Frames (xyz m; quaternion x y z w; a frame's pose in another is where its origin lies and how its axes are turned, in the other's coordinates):
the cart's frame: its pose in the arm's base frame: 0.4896 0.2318 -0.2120 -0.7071 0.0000 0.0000 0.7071
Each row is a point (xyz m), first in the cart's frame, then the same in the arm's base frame.
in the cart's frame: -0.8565 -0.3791 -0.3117
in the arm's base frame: -0.3669 -0.0799 0.1671
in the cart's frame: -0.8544 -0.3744 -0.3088
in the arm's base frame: -0.3648 -0.0770 0.1624
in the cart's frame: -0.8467 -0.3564 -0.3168
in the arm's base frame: -0.3571 -0.0850 0.1444
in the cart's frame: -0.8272 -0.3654 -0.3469
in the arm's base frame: -0.3376 -0.1151 0.1534
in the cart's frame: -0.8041 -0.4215 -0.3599
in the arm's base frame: -0.3145 -0.1281 0.2095
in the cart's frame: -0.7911 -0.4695 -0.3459
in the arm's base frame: -0.3015 -0.1141 0.2575
